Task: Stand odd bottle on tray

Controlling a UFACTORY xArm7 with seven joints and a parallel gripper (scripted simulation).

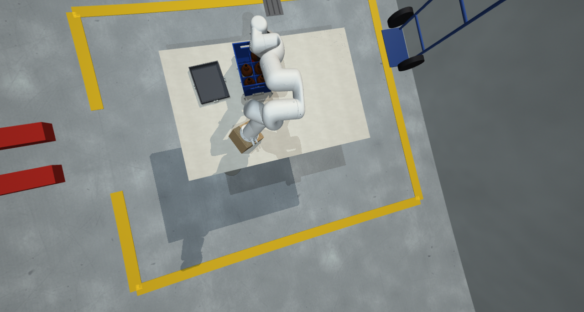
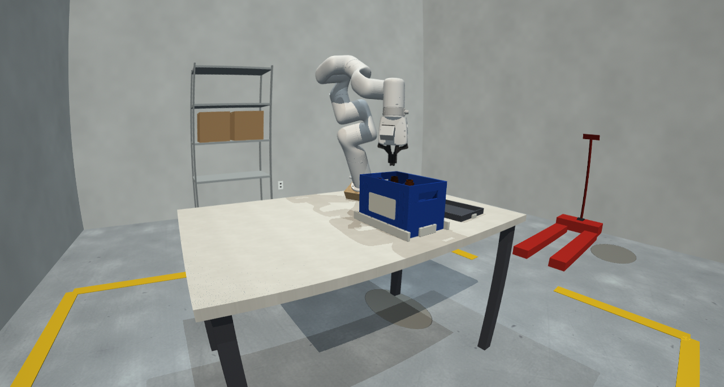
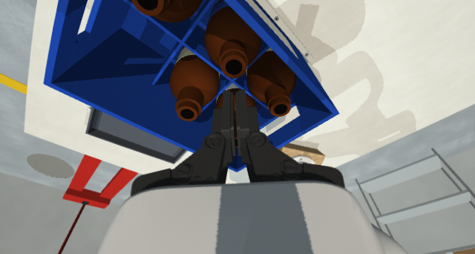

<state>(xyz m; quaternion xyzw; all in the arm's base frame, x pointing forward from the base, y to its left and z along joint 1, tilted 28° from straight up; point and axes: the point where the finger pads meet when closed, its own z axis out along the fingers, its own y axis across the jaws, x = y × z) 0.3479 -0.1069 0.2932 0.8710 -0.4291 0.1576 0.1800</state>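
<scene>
Now: hand 16 cm above the blue crate, 4 cm to the right of it and 1 cm short of it. From my hand the other things lie so: dark grey tray 34 cm to the left, 23 cm below, 5 cm ahead.
</scene>
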